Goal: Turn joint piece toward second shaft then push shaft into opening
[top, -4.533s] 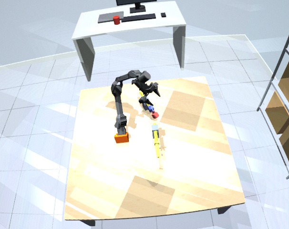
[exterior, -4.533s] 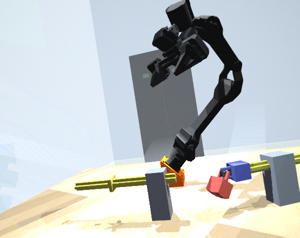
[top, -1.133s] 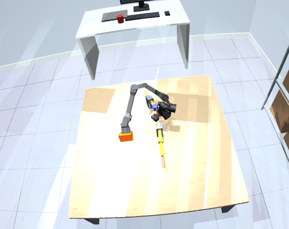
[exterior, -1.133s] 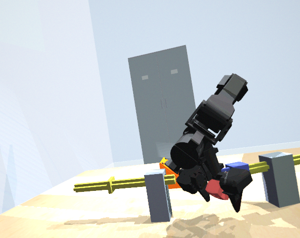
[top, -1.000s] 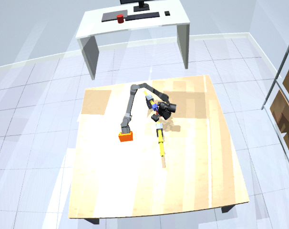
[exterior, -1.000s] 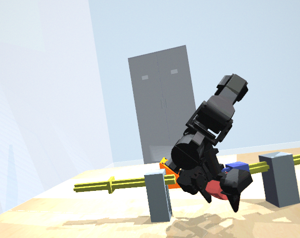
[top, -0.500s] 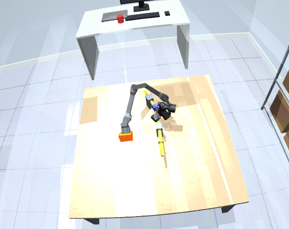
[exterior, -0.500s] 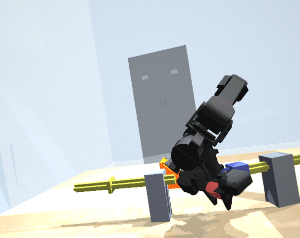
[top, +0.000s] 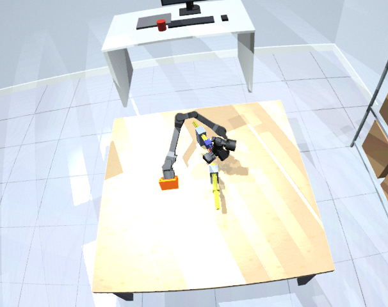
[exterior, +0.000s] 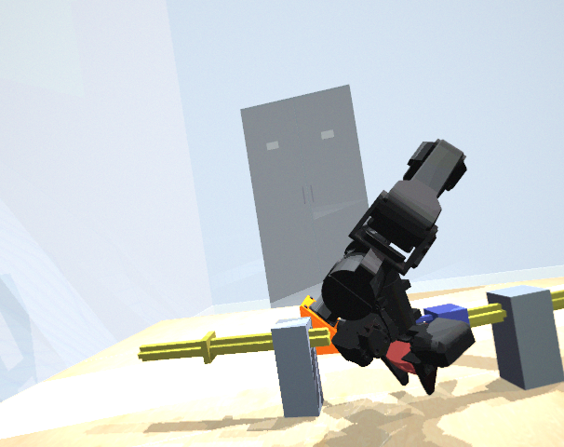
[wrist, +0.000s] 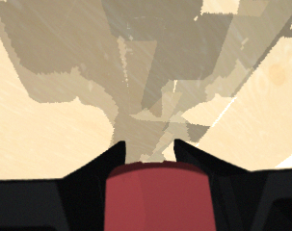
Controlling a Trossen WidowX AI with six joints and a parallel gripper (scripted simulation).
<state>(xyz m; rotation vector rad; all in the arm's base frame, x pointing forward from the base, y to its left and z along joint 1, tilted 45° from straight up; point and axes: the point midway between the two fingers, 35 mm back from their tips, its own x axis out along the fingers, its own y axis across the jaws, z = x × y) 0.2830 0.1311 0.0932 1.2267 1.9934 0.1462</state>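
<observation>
Right now the red joint piece is 5 cm above my gripper tip.
</observation>
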